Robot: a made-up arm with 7 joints. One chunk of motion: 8 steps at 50 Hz.
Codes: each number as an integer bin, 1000 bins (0 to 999) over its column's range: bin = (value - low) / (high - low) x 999, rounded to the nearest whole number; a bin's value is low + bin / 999 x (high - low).
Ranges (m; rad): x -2..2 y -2..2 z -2..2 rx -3.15..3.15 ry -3.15..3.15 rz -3.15..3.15
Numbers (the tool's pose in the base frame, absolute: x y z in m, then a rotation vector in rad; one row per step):
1: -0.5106 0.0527 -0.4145 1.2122 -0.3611 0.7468
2: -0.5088 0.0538 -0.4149 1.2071 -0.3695 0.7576
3: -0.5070 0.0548 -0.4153 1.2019 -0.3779 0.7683
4: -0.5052 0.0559 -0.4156 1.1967 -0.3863 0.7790
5: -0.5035 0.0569 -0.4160 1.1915 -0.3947 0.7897
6: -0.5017 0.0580 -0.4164 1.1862 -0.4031 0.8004
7: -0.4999 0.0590 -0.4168 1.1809 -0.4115 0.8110
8: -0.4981 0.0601 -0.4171 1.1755 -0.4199 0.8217
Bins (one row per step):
1: 372 513 396 692 442 618
2: 372 513 396 691 441 620
3: 373 513 396 690 440 621
4: 373 513 396 689 438 623
5: 374 514 396 688 437 625
6: 374 514 396 688 436 626
7: 375 514 395 687 434 628
8: 375 515 395 686 433 630

